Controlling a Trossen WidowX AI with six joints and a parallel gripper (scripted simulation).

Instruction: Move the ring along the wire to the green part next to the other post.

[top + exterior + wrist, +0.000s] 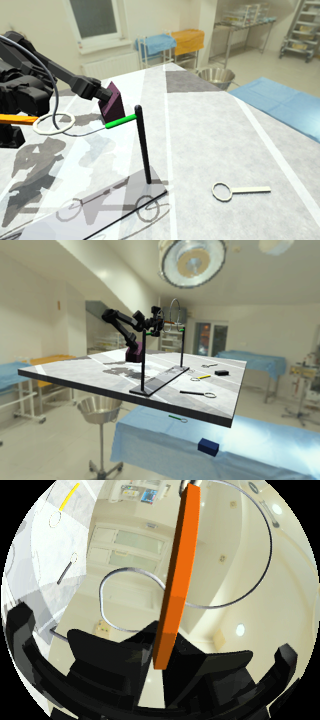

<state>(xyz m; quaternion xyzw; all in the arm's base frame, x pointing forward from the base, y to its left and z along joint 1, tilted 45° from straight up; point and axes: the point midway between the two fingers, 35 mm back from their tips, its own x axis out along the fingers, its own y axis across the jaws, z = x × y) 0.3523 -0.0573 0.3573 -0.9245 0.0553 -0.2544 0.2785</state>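
My gripper tip is 20 mm short of the ring with orange handle, 100 mm to the right of it and 20 mm above it. The rest, counted from my gripper tip: black block: 350 mm ahead, 280 mm to the left, 350 mm below.
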